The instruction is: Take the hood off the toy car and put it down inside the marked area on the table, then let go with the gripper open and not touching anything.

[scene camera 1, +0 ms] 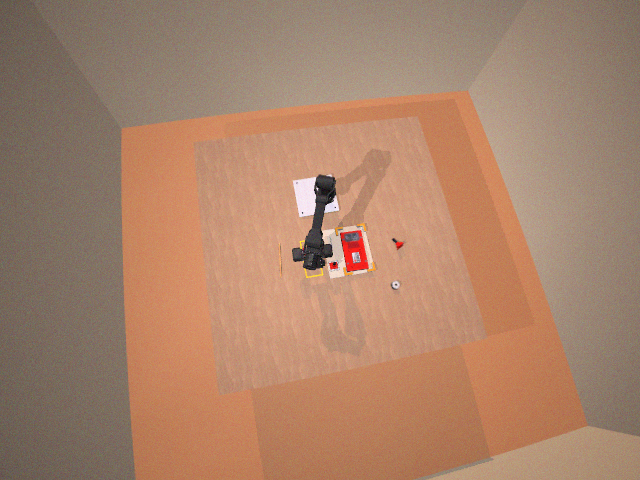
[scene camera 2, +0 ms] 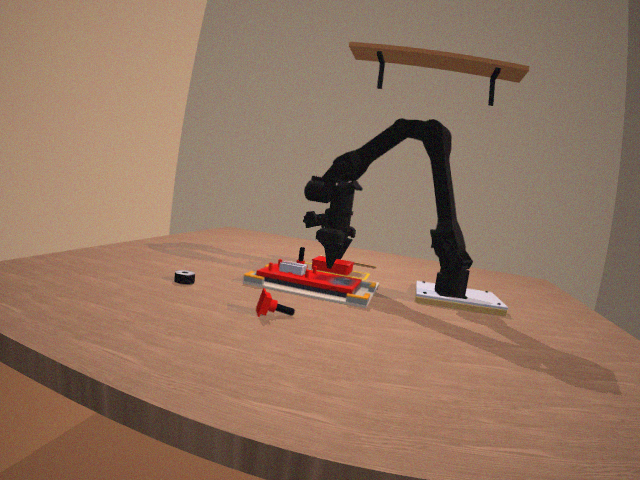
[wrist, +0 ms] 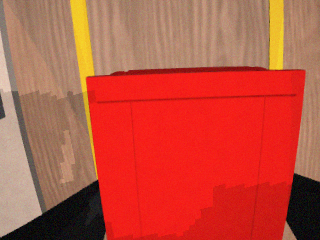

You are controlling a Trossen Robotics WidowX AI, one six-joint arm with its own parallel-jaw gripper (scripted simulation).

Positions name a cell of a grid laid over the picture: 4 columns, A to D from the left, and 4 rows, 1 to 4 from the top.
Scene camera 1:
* red toy car: C3
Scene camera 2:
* gripper: C3
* red toy car: C3
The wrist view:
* gripper: C4
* red hood: C3, held by the gripper
